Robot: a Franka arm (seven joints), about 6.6 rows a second.
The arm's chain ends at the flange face. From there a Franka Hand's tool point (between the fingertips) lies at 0.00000 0.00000 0.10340 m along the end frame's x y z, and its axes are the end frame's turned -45 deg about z.
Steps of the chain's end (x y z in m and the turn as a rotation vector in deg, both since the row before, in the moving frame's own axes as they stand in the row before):
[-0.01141, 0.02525, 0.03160, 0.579, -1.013, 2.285]
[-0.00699, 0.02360, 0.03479, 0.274, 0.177, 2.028]
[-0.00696, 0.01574, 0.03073, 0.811, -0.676, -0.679]
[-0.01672, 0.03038, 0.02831, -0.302, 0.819, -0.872]
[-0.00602, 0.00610, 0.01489, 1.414, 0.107, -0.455]
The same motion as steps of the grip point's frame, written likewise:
[-0.02644, 0.00774, 0.03158, 1.126, -0.307, 2.285]
[-0.02105, 0.01163, 0.03479, 0.069, 0.319, 2.028]
[-0.01589, 0.00431, 0.03071, 1.051, 0.095, -0.679]
[-0.03263, 0.01108, 0.02830, -0.793, 0.366, -0.872]
[-0.00664, -0.00162, 0.01486, 0.924, 1.076, -0.455]

